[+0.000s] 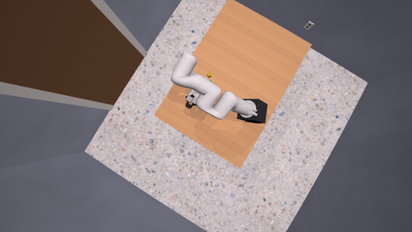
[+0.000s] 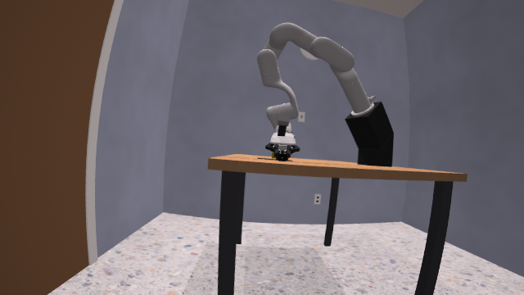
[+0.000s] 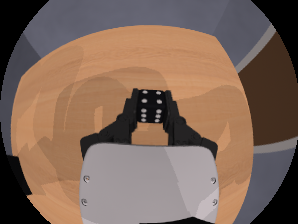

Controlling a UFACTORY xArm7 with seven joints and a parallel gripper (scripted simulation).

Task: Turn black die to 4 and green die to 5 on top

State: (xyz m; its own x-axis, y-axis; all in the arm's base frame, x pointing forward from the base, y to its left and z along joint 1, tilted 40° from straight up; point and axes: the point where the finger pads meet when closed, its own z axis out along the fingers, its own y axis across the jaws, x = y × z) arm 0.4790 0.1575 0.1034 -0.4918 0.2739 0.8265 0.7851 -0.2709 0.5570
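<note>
My hand is 10 mm to the right of the black die. Round my hand: yellow die (330 mm to the right, 20 mm behind, 10 mm below); then tan mat (140 mm to the right, 20 mm below, 10 mm ahead); then green die (270 mm to the right, 50 mm behind, 10 mm below).
</note>
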